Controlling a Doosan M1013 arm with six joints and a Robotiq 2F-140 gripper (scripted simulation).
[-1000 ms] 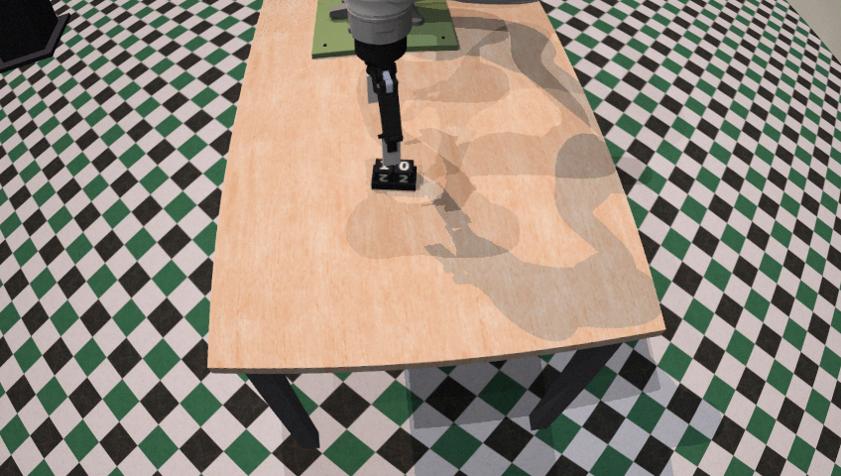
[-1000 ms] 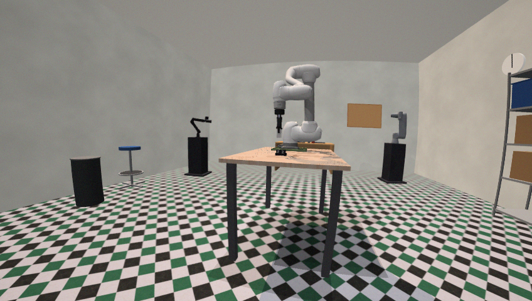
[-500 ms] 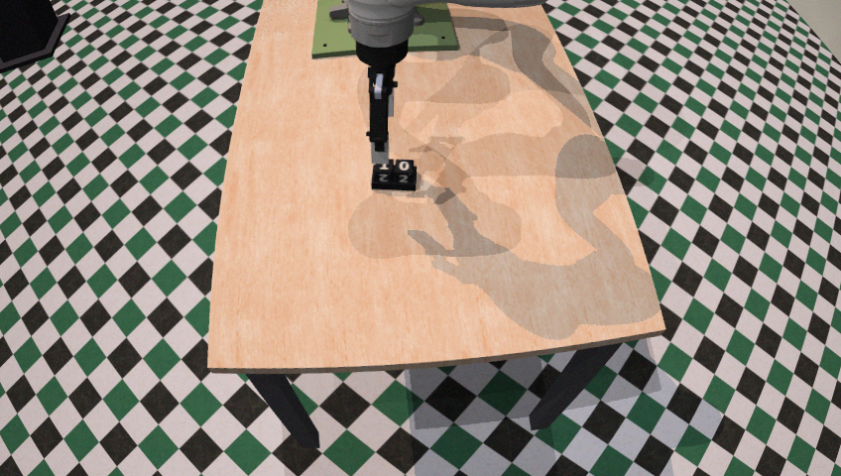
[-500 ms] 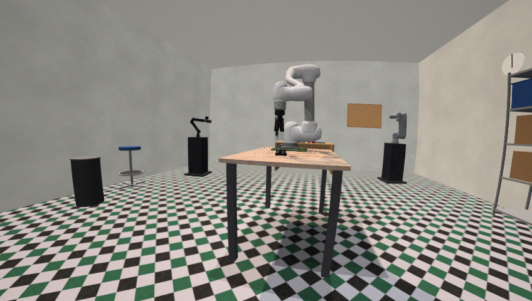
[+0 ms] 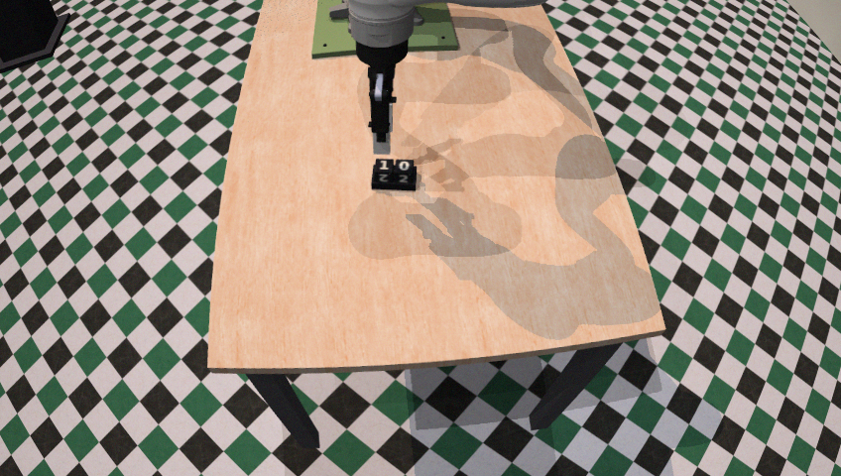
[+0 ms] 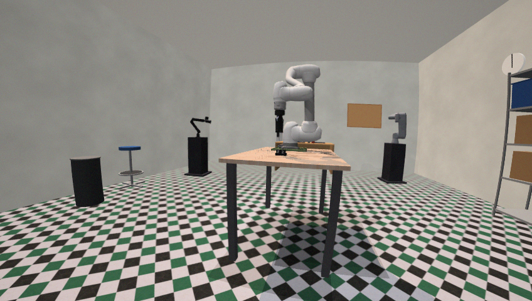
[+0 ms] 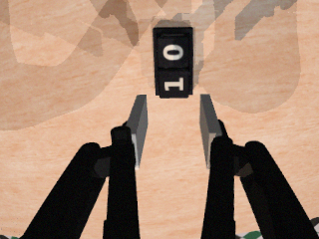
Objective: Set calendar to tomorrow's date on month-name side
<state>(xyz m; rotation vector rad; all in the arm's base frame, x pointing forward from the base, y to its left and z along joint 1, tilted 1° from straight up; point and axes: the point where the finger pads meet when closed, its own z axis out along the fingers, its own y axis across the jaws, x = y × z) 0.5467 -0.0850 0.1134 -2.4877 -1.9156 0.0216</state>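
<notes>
The black cube lies 11 cm below my hand, 3 cm to the left of it and 1 cm ahead of it. The rest, counted from my hand: black tray (13 cm below, 2 cm to the left).
</notes>
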